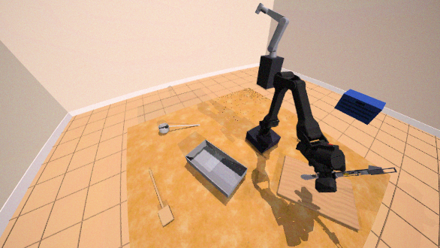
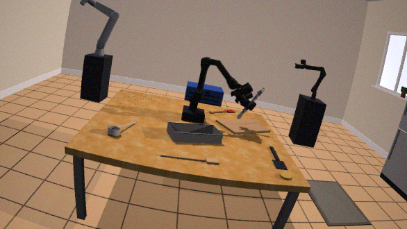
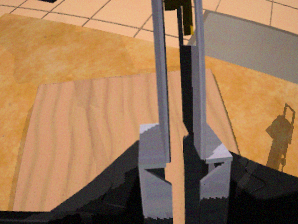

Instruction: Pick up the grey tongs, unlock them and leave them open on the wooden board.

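Right now my gripper tip is 30 mm past the wooden board, 20 mm to the left of it and 140 mm above it. Round my gripper tip: grey roasting tin (380 mm ahead, 360 mm to the right, 120 mm below); then black spatula (480 mm ahead, 160 mm to the left, 150 mm below); then red spatula (320 mm behind, 160 mm to the right, 140 mm below).
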